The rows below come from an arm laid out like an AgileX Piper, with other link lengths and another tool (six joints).
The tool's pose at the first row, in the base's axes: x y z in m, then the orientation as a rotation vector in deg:
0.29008 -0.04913 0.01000 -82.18 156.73 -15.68
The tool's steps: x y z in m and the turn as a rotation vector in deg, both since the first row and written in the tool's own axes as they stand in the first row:
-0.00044 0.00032 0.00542 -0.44 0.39 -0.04
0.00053 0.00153 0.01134 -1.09 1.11 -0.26
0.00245 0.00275 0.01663 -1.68 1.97 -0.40
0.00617 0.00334 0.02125 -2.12 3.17 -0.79
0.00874 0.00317 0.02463 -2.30 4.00 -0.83
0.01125 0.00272 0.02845 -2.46 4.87 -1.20
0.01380 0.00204 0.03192 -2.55 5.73 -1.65
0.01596 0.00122 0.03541 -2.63 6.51 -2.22
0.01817 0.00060 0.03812 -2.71 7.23 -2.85
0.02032 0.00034 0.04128 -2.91 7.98 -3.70
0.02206 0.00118 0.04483 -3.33 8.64 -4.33
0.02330 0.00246 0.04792 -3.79 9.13 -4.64
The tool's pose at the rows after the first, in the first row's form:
0.29071 -0.04933 0.00459 -82.44 157.24 -15.41
0.28987 -0.05026 -0.00140 -83.09 158.01 -15.12
0.28840 -0.05188 -0.00673 83.46 -158.54 14.98
0.28634 -0.05523 -0.01120 83.22 -157.17 15.14
0.28541 -0.05790 -0.01438 82.78 -156.45 15.42
0.28479 -0.06073 -0.01794 82.75 -155.44 15.75
0.28429 -0.06367 -0.02112 82.83 -154.40 16.18
0.28413 -0.06637 -0.02431 83.12 -153.32 16.57
0.28369 -0.06890 -0.02677 83.51 -152.23 16.91
0.28305 -0.07124 -0.02974 84.13 -150.92 17.11
0.28179 -0.07268 -0.03329 84.47 -149.79 16.95
0.28040 -0.07341 -0.03650 84.48 -149.04 16.62

